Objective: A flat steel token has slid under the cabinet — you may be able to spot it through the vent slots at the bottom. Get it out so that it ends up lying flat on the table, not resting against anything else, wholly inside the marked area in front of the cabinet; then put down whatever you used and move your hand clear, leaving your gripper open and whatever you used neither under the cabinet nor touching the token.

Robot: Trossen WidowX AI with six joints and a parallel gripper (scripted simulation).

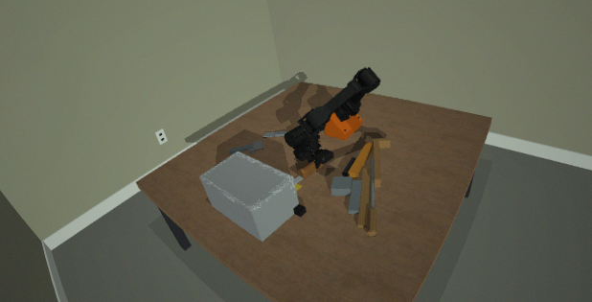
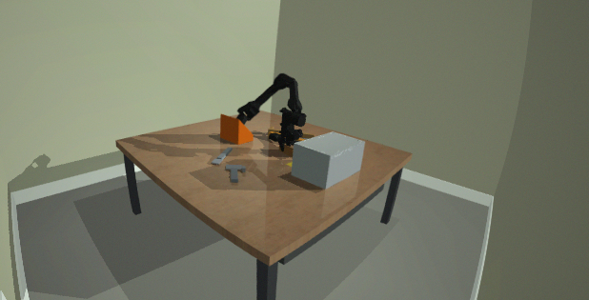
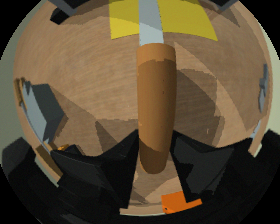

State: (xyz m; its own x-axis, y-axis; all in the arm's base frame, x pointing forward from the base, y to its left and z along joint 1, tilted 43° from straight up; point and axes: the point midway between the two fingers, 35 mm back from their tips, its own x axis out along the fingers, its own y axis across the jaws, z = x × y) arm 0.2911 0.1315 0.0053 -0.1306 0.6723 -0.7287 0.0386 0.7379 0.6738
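Now: the orange bar 140 mm behind my gripper tip, 130 mm to the left of it and 10 mm above it. Also, from my gripper tip: grey block: 180 mm to the left, 30 mm ahead, 10 mm above; then wooden stick: 270 mm to the left, 20 mm ahead; then grey t-piece: 380 mm to the right, 80 mm ahead.
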